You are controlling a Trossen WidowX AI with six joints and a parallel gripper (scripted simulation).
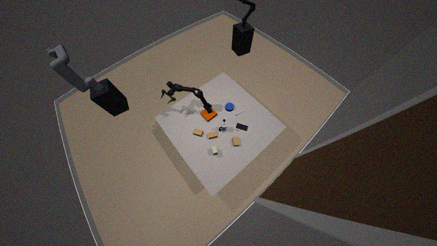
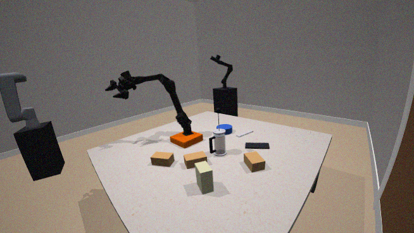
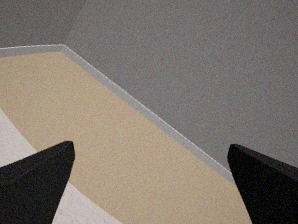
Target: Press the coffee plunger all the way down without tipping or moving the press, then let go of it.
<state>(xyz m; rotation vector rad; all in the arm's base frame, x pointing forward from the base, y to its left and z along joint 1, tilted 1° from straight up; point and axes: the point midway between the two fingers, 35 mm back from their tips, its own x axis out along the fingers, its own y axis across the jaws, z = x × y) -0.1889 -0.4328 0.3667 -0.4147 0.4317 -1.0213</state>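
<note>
Now: gripper tip 49 cm short of the coffee press, 50 cm to the right of it and 27 cm above it. From my gripper tip the other things lie so: black slab (58 cm ahead, 74 cm to the left, 39 cm below); pale block (70 cm ahead, 27 cm to the left, 34 cm below).
</note>
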